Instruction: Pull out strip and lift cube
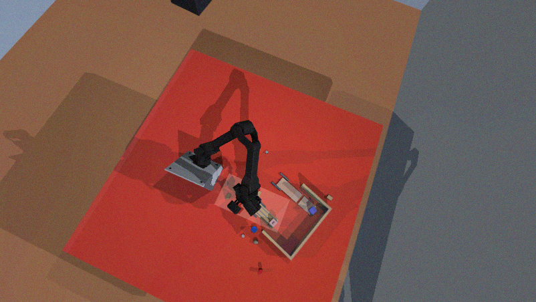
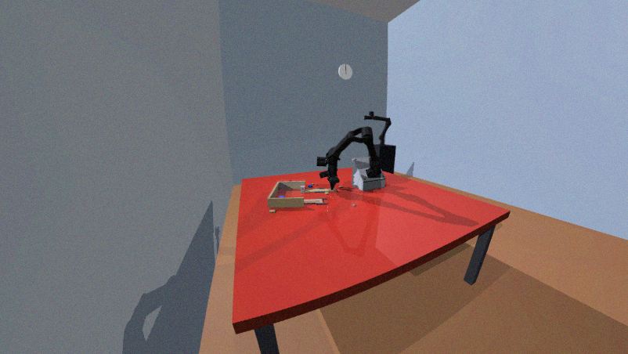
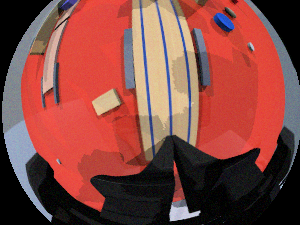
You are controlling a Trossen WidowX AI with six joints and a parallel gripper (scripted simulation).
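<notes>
The labelled cube is 19 cm ahead of my gripper tip, 4 cm to the right of it and 2 cm above it. The rest, counted from my gripper tip: red piece (27 cm to the right, 24 cm ahead, 1 cm above).
</notes>
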